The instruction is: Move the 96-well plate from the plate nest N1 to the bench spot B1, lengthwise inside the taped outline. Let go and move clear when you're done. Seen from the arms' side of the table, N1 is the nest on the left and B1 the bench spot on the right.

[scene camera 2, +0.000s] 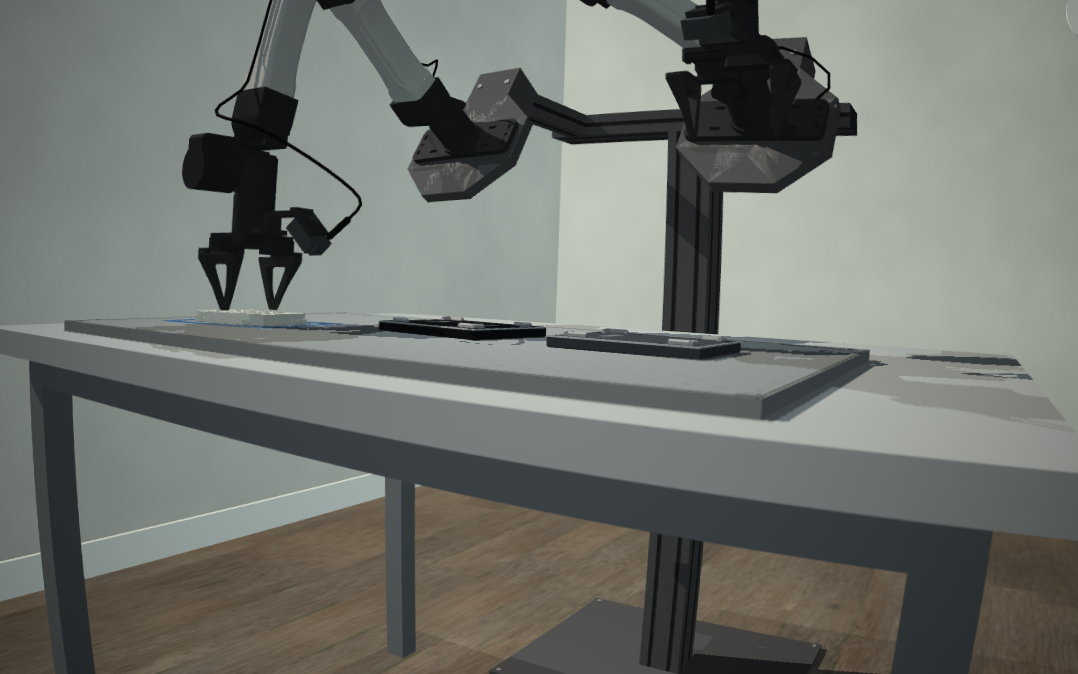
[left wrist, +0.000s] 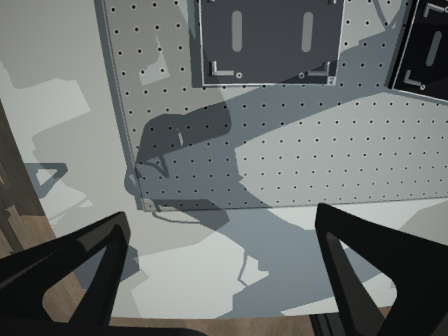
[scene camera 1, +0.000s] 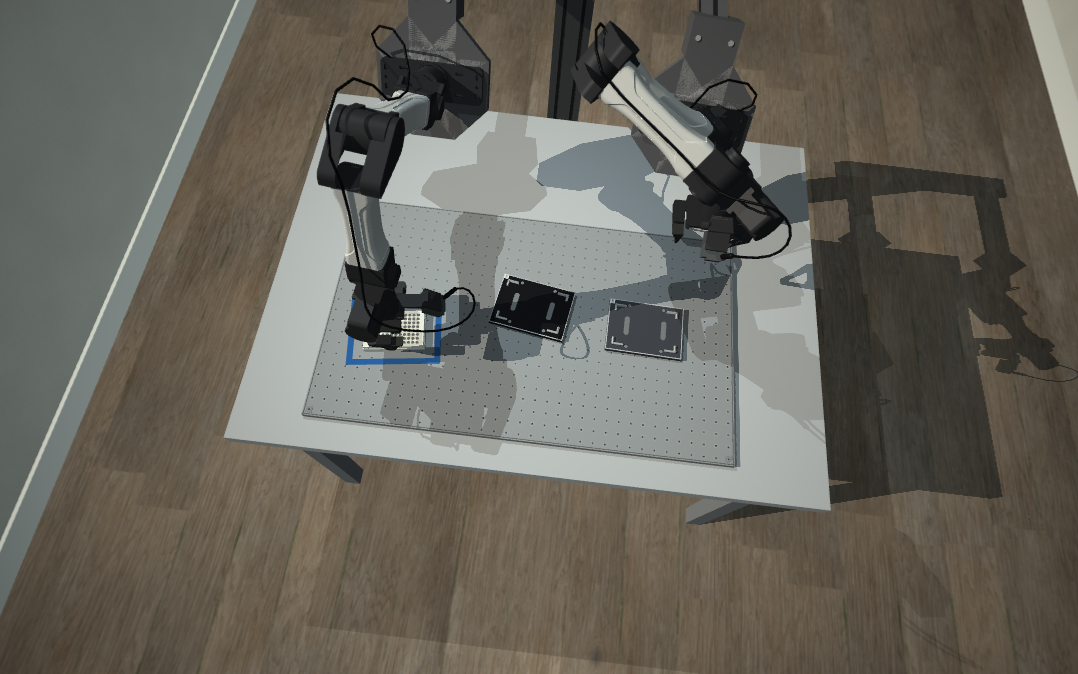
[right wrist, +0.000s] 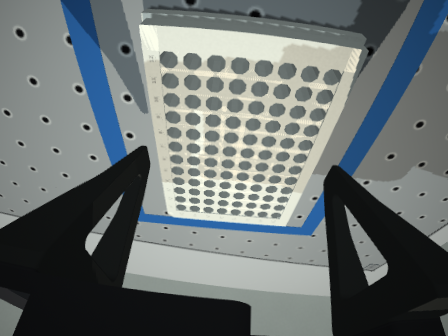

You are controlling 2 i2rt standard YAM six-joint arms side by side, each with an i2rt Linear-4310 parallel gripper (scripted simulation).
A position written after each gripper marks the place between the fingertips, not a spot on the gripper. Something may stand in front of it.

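Note:
White 96-well plate [right wrist: 217, 178] visible; in the left wrist view the plate is out of frame. Left gripper [scene camera 2: 733, 140], [left wrist: 220, 218] and [scene camera 1: 700, 242]. Right gripper [scene camera 2: 249, 310], [scene camera 1: 393, 328] and [right wrist: 239, 163].

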